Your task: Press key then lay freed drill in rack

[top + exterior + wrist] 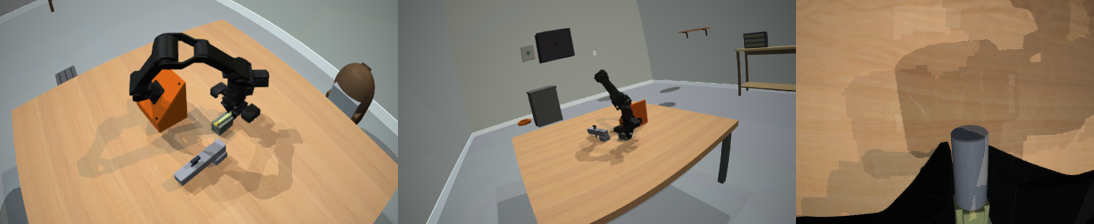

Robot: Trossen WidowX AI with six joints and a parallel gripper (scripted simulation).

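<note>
Now: the drill 40 mm to the right of my gripper tip and 30 mm above it. From my gripper tip the other things lie so: grey block 100 mm ahead, 200 mm to the right, 20 mm above; dark key 110 mm ahead, 230 mm to the right, 40 mm above; grey rack 50 mm to the right, 10 mm above.
</note>
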